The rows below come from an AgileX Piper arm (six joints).
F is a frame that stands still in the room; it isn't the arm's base.
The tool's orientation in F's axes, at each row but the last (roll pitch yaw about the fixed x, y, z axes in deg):
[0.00 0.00 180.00]
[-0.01 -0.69 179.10]
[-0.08 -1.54 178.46]
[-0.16 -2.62 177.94]
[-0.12 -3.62 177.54]
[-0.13 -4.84 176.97]
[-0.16 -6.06 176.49]
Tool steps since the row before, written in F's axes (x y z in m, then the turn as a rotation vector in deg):
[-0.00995 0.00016 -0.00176 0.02 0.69 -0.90]
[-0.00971 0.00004 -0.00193 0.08 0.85 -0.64]
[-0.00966 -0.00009 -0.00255 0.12 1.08 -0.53]
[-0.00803 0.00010 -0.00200 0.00 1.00 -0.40]
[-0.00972 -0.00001 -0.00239 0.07 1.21 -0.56]
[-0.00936 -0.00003 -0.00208 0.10 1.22 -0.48]
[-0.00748 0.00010 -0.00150 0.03 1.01 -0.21]
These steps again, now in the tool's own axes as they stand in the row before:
[0.00995 -0.00016 -0.00176 -0.02 -0.69 -0.90]
[0.00969 0.00011 -0.00205 -0.07 -0.85 -0.64]
[0.00958 0.00035 -0.00281 -0.11 -1.08 -0.53]
[0.00793 0.00020 -0.00236 0.02 -1.00 -0.40]
[0.00954 0.00043 -0.00300 -0.05 -1.21 -0.56]
[0.00914 0.00053 -0.00286 -0.08 -1.22 -0.48]
[0.00727 0.00036 -0.00228 0.01 -1.01 -0.22]

